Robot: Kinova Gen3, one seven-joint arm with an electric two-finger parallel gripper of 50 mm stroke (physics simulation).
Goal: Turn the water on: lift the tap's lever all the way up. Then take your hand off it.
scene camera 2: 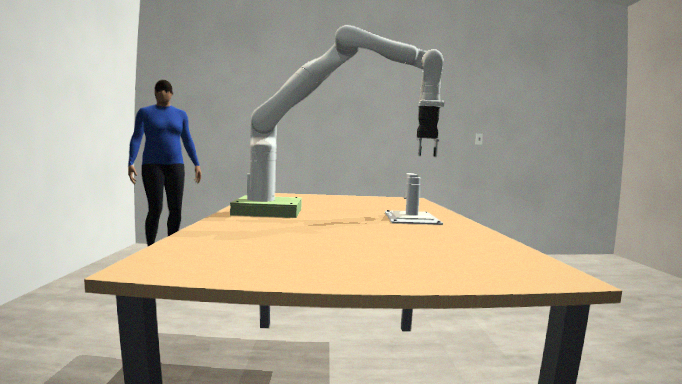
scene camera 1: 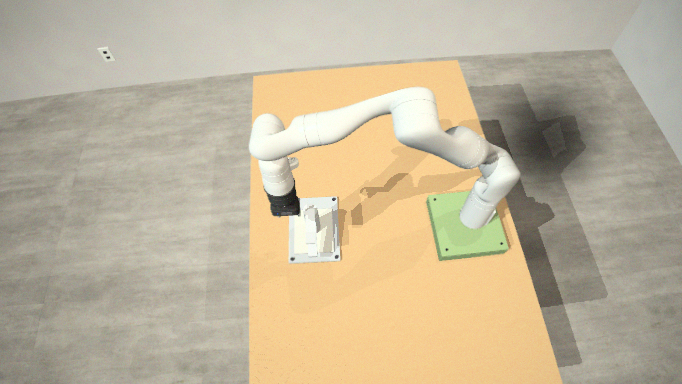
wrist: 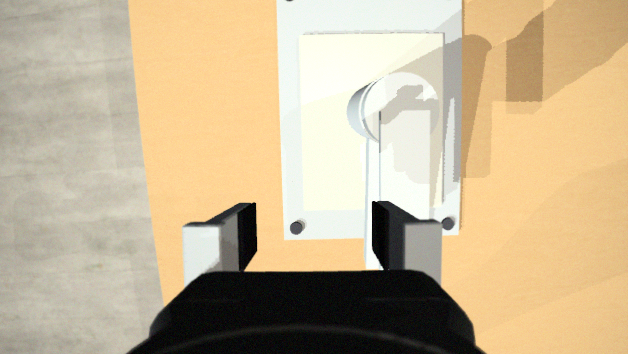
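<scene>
The white tap (scene camera 1: 310, 212) (scene camera 2: 412, 200) (wrist: 359, 112) stands upright on a pale base plate (scene camera 1: 294, 254) (scene camera 2: 434, 222) (wrist: 291, 150). Its flat lever (scene camera 1: 311, 230) (wrist: 407, 155) lies on top of the round cap and points toward the bottom of the wrist view; its exact tilt is hard to tell. The spout (wrist: 372, 200) runs below it in the same direction. My gripper (scene camera 2: 427, 150) (wrist: 314, 226) is open and empty, pointing down above the tap and a little to one side. In the wrist view its right finger overlaps the spout and the lever's edge. The fingertips are hidden in scene camera 1.
The arm's green base block (scene camera 1: 445, 235) (scene camera 2: 265, 209) stands on the wooden table (scene camera 1: 400, 310) (scene camera 2: 350, 260), across from the tap. The table's edge runs close beside the base plate. A person in a blue top (scene camera 2: 162, 135) stands behind the table at the left.
</scene>
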